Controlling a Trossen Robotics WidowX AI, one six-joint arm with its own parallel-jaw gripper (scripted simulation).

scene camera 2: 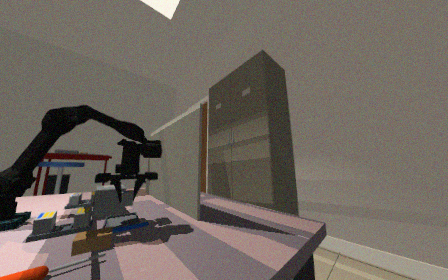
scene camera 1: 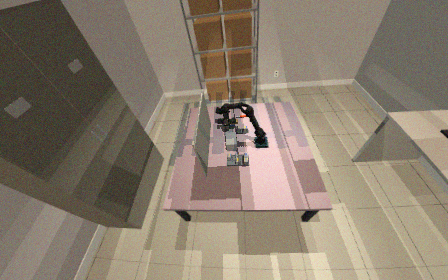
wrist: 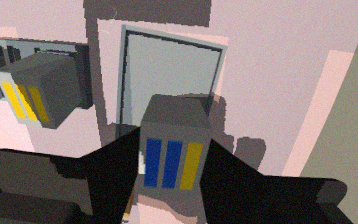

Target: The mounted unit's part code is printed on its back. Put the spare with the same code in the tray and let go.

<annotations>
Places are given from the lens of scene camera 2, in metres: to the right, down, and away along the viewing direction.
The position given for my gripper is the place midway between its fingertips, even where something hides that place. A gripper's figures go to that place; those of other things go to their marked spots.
my gripper (scene camera 2: 126,201): -0.34, 0.22, 0.47
brown block (scene camera 2: 92,240): -0.30, 0.23, 0.30
</annotations>
